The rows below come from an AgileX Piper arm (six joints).
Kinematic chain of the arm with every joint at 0, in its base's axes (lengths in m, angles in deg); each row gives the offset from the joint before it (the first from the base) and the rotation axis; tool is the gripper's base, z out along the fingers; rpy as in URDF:
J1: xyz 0 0 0.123 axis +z
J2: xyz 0 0 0 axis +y
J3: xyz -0.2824 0 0.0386 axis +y
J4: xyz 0.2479 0 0.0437 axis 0.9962 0 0.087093
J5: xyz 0 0 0 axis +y
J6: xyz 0.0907 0 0.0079 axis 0.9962 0 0.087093
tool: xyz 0 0 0 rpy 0 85.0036 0
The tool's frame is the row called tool.
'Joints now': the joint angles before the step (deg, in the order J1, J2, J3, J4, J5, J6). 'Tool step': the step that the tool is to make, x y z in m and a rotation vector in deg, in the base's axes. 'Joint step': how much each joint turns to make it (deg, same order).
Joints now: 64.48 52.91 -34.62 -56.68 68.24 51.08
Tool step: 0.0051 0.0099 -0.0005 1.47 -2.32 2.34
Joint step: -0.01 1.67 0.00 -3.04 -3.75 2.60
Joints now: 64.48 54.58 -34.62 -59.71 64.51 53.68
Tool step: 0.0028 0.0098 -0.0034 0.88 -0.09 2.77
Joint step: 0.01 1.64 0.01 -0.88 -3.61 0.90
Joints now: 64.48 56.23 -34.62 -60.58 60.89 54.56
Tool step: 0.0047 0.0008 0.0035 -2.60 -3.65 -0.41
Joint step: 0.00 1.05 -0.16 -4.57 1.44 0.99
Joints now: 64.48 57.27 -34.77 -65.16 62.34 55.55
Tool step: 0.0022 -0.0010 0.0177 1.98 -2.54 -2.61
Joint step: 0.01 -0.36 -3.14 -0.99 2.91 0.71
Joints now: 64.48 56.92 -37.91 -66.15 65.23 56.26
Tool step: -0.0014 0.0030 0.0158 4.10 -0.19 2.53
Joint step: -0.01 -1.38 -2.92 1.84 -2.33 -1.84
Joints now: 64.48 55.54 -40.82 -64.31 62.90 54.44
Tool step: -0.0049 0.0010 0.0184 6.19 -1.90 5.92
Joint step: -0.02 -3.16 -1.96 1.07 -5.96 -1.73
